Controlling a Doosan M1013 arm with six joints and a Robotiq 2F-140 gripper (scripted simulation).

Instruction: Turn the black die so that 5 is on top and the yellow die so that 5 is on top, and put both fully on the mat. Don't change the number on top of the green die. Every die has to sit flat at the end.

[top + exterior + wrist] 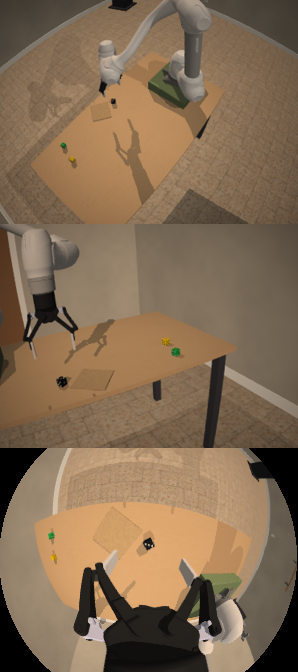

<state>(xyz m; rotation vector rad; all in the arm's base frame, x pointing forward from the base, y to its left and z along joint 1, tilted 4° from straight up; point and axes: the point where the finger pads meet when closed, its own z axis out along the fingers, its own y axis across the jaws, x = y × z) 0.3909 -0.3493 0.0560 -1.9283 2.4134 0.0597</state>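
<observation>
My hand is 130 mm above the black die. Round my hand: mat 120 mm ahead, 40 mm to the right, 150 mm below; then green die 500 mm ahead, 120 mm to the right, 130 mm below; then yellow die 550 mm ahead, 130 mm below.
</observation>
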